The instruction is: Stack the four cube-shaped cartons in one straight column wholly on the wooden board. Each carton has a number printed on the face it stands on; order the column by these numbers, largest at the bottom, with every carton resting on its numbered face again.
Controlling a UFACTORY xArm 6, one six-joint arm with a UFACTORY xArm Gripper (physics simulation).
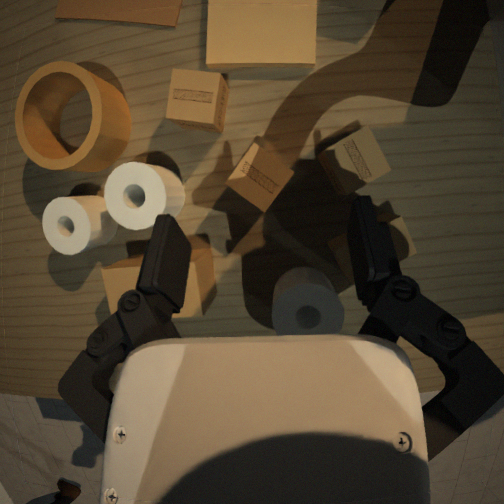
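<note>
My gripper [267,245] is open and empty, high above the table, looking straight down. Several brown cube-shaped cartons lie below. One carton [197,98] with a printed label sits upright at the upper middle. A second carton [259,175] lies tilted just ahead of my fingertips. A third carton [355,159] lies tilted in shadow to the right. Another carton [200,280] is partly hidden under my left finger. A brown shape [402,235] behind my right finger is mostly hidden. A pale wooden board [261,32] lies at the top edge. No printed numbers are visible.
A large tan tape ring [70,115] stands at the left. Two white paper rolls [75,222] [140,195] lie beside it. A grey roll [307,305] lies in shadow between my fingers. A flat brown sheet [120,11] sits at the top left. The arm's shadow crosses the upper right.
</note>
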